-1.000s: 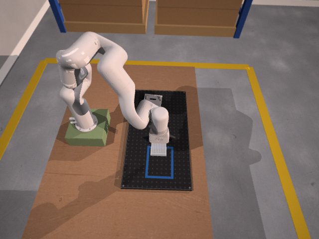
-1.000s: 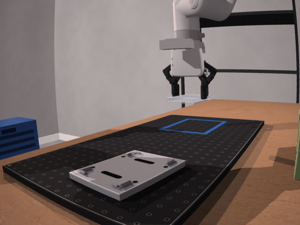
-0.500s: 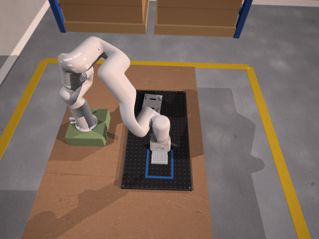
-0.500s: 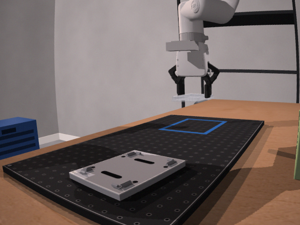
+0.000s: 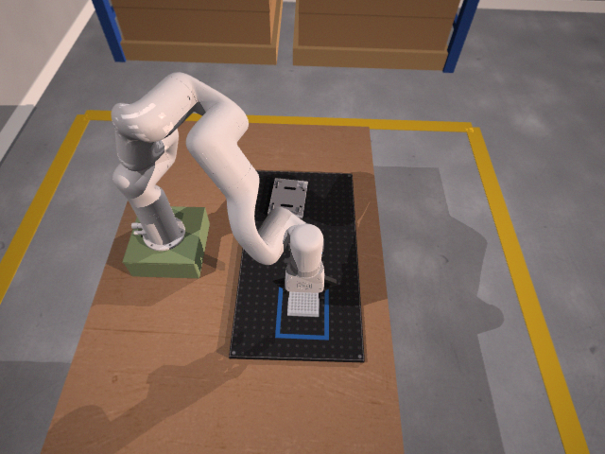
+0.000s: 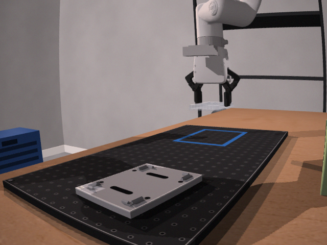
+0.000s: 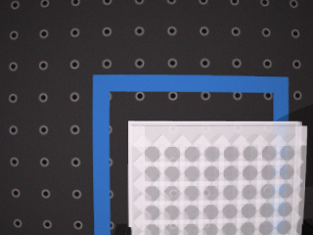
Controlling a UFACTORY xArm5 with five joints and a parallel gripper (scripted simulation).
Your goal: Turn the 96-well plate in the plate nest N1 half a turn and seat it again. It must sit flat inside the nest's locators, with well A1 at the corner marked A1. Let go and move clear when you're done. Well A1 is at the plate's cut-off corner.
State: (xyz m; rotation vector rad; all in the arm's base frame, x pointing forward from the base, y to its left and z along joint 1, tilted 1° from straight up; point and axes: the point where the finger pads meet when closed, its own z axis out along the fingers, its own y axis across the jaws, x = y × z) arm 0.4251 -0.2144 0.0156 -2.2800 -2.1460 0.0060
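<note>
Now: hand 1 cm above the 96-well plate. From my hand the other things lie so: grey plate nest (4 cm behind, 41 cm to the left, 9 cm below); then A1 label (2 cm ahead, 48 cm to the left, 9 cm below).
</note>
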